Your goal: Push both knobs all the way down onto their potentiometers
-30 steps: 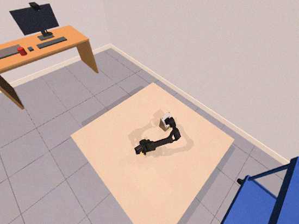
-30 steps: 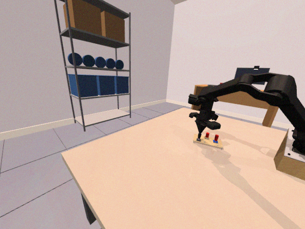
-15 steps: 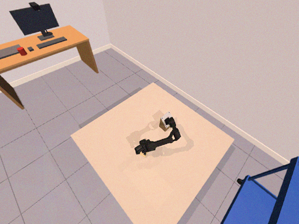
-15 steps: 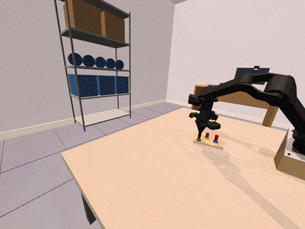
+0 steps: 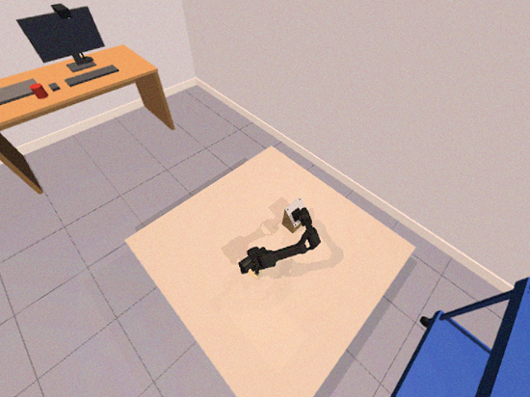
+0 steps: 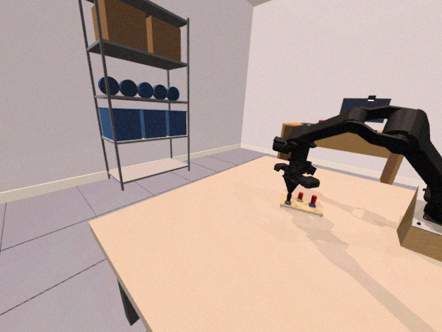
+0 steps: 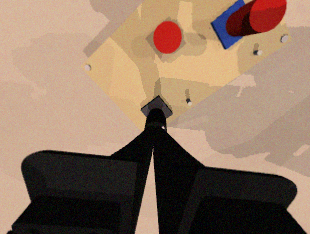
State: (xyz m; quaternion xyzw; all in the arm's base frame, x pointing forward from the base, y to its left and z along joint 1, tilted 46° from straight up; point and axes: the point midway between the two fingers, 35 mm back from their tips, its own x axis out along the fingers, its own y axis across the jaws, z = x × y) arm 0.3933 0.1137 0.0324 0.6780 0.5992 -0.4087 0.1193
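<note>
My gripper tip is now 20 mm above the dark square part. From my gripper tip the other things lie so: red knob (80 mm behind, 50 mm to the right, 20 mm below).
</note>
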